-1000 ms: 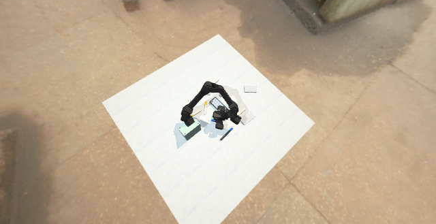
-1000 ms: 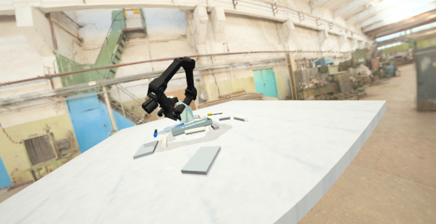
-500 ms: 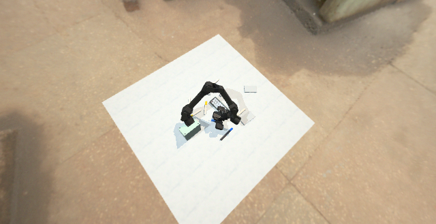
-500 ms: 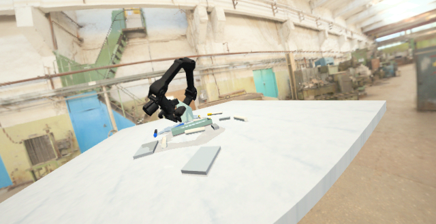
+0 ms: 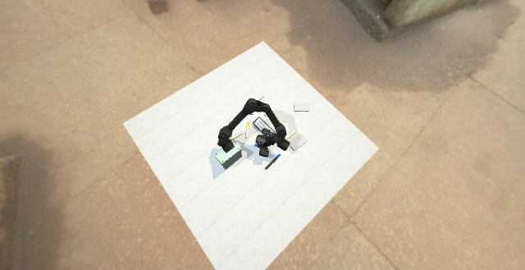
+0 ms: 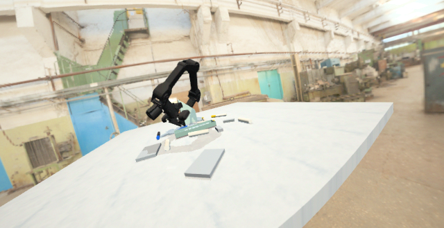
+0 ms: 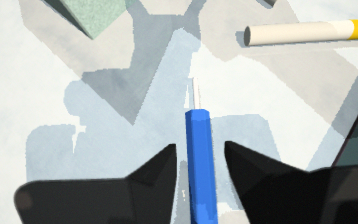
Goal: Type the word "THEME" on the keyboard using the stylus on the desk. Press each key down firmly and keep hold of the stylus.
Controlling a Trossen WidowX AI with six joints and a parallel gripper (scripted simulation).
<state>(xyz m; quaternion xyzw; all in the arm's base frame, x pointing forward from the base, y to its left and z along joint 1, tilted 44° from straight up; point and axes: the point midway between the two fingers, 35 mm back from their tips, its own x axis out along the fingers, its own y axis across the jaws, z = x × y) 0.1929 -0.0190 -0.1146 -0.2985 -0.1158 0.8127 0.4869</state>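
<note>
Right now my gripper tip is 10 mm to the right of the blue stylus, 10 mm past it and 10 mm above it. The rest, counted from my gripper tip: grey block 240 mm to the left, 140 mm ahead, 10 mm below.
</note>
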